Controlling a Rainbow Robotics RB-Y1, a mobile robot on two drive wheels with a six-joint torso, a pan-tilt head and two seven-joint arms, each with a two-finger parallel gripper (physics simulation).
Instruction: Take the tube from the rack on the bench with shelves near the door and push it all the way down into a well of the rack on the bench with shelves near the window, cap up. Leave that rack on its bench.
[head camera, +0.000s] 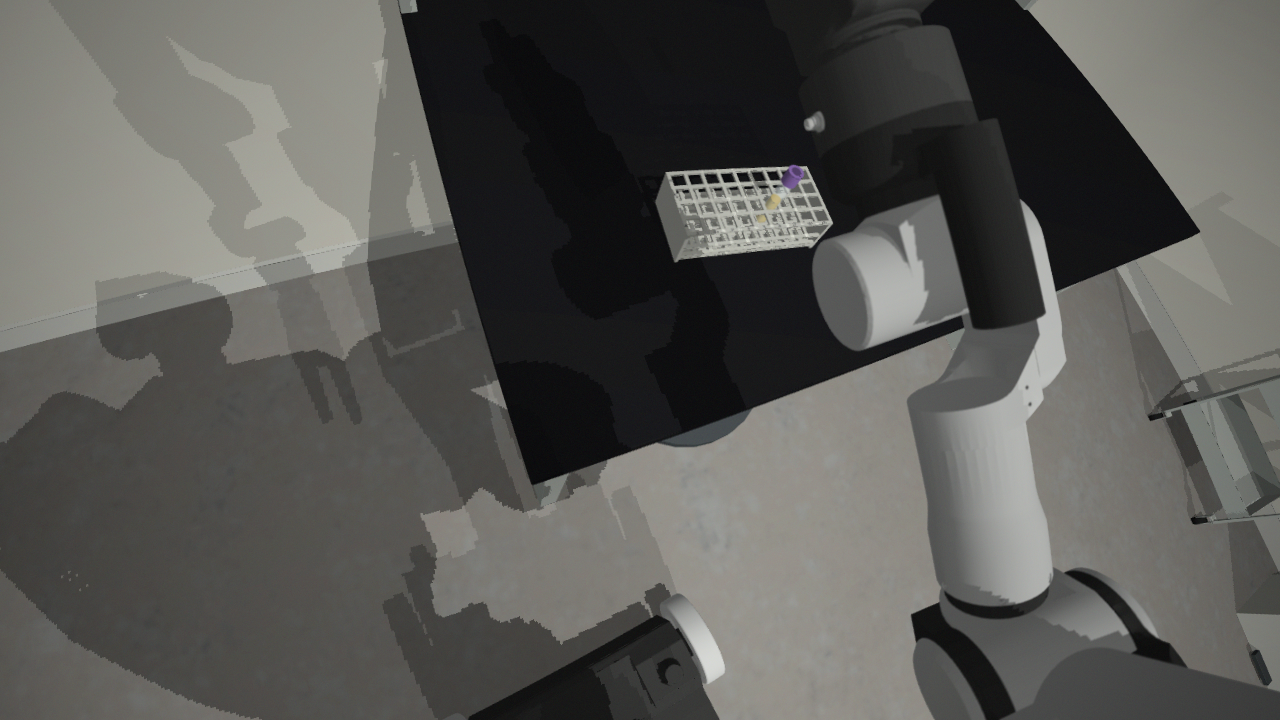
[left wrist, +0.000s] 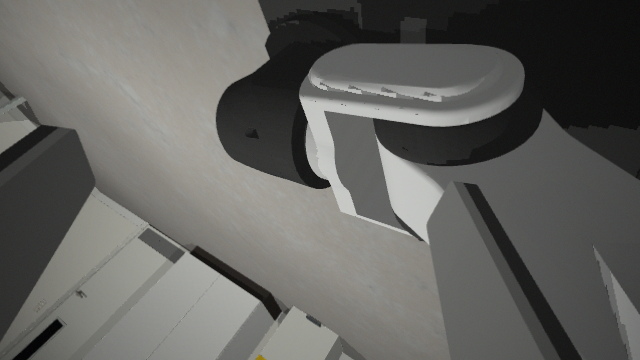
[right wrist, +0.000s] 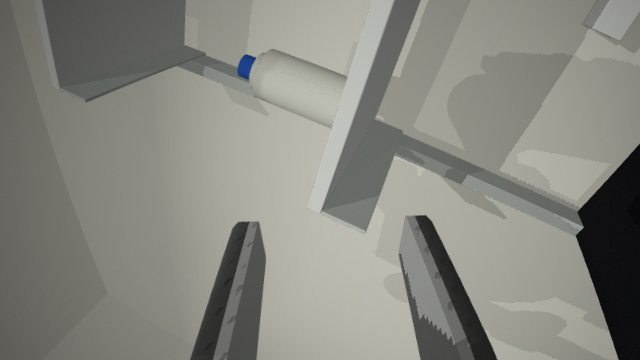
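Pixels of known places: left gripper, fingertip midpoint: (left wrist: 270, 181); right gripper, fingertip midpoint: (right wrist: 332, 237); robot's base, origin of the base link: (head camera: 579, 689).
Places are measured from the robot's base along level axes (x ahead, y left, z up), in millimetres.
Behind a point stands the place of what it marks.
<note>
The tube (head camera: 793, 176) {x 553, y -441, z 881 mm} with a purple cap and yellow contents stands cap up in a well near the right end of the white grid rack (head camera: 673, 221) {x 589, y -329, z 796 mm} in the head view. How deep it sits cannot be told exactly. The rack stands on the black bench top (head camera: 572, 394) {x 454, y -141, z 762 mm}. My right gripper (right wrist: 332, 237) {x 606, y -313, z 1166 mm} is partly open with nothing between its fingers and faces a pale wall and shelves, away from the rack. The gripper itself is hidden in the head view. My left gripper (left wrist: 270, 181) {x -188, y 196, z 511 mm} is wide open and empty. The tube and rack do not show in either wrist view.
My right arm (head camera: 984, 483) {x 242, y -271, z 1045 mm} reaches over the bench beside the rack. In the right wrist view, a white bottle (right wrist: 300, 87) {x 917, y -257, z 1292 mm} with a blue cap stands by a shelf board (right wrist: 352, 107) {x 823, y -288, z 1205 mm}. White cabinets (left wrist: 170, 300) {x -2498, y -1981, z 484 mm} show in the left wrist view. A glass-sided frame stands at the head view's right.
</note>
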